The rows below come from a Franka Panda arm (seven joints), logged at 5 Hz.
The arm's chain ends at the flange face. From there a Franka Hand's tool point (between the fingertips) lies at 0.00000 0.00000 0.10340 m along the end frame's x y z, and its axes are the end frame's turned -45 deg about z.
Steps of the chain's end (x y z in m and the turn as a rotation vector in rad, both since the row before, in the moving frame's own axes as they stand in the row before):
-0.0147 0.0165 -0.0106 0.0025 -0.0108 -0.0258
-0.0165 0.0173 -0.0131 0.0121 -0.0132 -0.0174
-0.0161 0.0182 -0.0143 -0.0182 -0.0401 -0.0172
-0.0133 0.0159 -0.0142 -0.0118 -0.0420 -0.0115
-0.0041 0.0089 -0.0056 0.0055 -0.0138 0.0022
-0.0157 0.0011 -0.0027 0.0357 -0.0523 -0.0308
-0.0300 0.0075 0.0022 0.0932 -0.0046 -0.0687
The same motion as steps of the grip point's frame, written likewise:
-0.0227 0.0003 -0.0106 0.0094 -0.0059 -0.0258
-0.0240 -0.0013 -0.0131 0.0179 -0.0008 -0.0174
-0.0285 -0.0001 -0.0144 0.0155 -0.0412 -0.0172
-0.0246 -0.0003 -0.0143 0.0214 -0.0380 -0.0115
-0.0098 0.0020 -0.0056 0.0136 -0.0059 0.0022
-0.0132 -0.0167 -0.0029 0.0622 -0.0117 -0.0308
-0.0203 -0.0233 0.0018 0.0692 0.0626 -0.0687

